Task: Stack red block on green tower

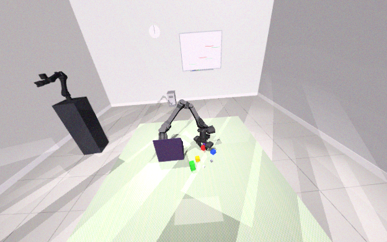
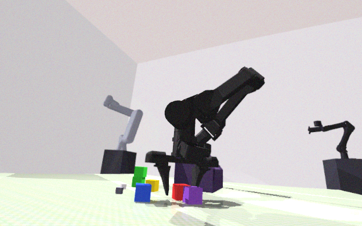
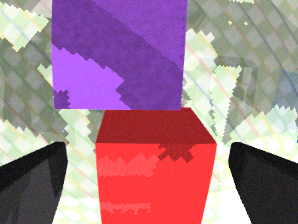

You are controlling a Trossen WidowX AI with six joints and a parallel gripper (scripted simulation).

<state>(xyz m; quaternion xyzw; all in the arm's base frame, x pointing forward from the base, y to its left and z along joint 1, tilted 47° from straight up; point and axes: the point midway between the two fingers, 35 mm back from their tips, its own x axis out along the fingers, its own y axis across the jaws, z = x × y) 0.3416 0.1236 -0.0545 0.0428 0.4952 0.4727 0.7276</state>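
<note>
Now: the purple block 40 mm to the left of my gripper tip, 30 mm ahead of it and 10 mm above it. Round my gripper tip: blue block 70 mm to the right, 70 mm ahead, 10 mm above; yellow block 120 mm to the right, 70 mm behind, 10 mm above; red block 10 mm above.
</note>
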